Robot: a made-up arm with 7 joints. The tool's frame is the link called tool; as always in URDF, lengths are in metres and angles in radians. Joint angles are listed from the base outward.
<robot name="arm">
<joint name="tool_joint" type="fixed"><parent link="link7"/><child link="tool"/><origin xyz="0.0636 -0.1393 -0.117" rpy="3.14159 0 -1.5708"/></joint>
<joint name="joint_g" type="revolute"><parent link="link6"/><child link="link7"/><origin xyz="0.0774 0.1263 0.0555" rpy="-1.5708 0 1.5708"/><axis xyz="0 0 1"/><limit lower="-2.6" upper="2.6"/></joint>
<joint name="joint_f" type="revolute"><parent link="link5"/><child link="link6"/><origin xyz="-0.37 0.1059 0.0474" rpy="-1.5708 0 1.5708"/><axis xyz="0 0 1"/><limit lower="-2.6" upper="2.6"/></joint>
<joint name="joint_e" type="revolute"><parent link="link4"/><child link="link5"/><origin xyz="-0.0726 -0.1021 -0.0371" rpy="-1.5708 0 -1.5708"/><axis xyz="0 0 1"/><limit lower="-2.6" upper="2.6"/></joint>
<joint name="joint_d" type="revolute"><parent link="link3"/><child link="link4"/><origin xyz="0.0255 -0.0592 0.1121" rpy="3.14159 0 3.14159"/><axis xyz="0 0 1"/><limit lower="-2.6" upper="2.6"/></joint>
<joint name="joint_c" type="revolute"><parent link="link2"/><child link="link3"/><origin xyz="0.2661 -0.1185 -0.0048" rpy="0 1.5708 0"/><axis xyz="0 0 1"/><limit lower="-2.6" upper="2.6"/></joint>
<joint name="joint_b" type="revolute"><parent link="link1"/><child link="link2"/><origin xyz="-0.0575 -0.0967 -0.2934" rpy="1.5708 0 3.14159"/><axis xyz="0 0 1"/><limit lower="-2.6" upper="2.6"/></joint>
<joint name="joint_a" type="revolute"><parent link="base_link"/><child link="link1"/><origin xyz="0 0 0.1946" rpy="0 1.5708 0"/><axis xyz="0 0 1"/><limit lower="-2.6" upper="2.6"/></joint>
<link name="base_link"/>
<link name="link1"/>
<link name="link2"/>
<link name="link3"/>
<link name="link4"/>
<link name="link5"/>
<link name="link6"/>
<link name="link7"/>
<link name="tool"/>
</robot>
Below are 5 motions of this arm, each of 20 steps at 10 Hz.
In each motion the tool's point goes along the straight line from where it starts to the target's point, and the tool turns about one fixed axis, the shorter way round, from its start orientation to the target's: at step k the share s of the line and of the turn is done. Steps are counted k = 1, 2, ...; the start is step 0. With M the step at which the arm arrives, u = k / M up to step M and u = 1 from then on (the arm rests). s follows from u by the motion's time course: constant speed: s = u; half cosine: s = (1 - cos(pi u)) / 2; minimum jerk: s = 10 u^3 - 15 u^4 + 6 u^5.
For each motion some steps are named. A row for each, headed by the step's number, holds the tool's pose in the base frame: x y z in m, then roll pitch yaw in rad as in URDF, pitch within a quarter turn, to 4 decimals.
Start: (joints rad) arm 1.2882 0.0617 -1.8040 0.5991 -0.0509 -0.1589 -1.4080
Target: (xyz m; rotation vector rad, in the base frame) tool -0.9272 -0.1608 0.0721 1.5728 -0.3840 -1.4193
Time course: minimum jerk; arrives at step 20
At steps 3, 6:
3: -0.6700 -0.8545 0.1268 1.1918 1.0083 -0.1507
6: -0.7060 -0.7573 0.1191 1.1865 0.9491 -0.3259

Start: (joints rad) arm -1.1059 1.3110 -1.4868 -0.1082 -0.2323 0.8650 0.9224
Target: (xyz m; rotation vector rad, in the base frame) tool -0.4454 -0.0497 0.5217 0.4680 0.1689 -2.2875
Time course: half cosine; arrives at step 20
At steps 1, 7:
1: 0.1171 0.3451 0.8647 0.7271 -0.9800 -2.8558
7: -0.0340 0.2391 0.7726 0.3880 -0.6479 -2.5465

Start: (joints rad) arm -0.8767 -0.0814 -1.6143 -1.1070 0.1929 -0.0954 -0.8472
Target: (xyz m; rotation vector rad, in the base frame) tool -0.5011 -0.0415 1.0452 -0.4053 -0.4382 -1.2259
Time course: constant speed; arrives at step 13
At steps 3, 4, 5, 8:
3: -0.1712 0.2222 0.9353 -0.7716 0.0700 -0.1184
4: -0.2042 0.1958 0.9463 -0.7403 -0.0191 -0.2047
5: -0.2372 0.1695 0.9573 -0.7012 -0.1051 -0.2942
8: -0.3362 0.0904 0.9902 -0.5332 -0.3354 -0.5942

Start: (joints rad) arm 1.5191 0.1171 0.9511 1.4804 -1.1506 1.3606 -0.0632
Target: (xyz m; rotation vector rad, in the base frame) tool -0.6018 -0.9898 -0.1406 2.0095 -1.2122 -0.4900
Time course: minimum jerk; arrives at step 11
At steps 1, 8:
1: -0.3105 -1.0100 -0.2158 2.4091 0.1185 -1.1373
8: -0.5640 -0.9924 -0.1504 2.3120 -0.0244 -1.0757

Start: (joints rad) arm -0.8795 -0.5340 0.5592 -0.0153 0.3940 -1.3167 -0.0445
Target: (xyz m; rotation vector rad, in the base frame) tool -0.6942 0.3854 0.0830 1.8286 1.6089 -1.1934
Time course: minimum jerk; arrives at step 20
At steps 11, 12, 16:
11: -0.5506 0.4843 0.2121 -2.7119 0.6752 1.0816
12: -0.5822 0.4625 0.1837 -2.7388 0.7333 1.1940
16: -0.6738 0.3995 0.1014 -2.7661 0.9101 1.5516

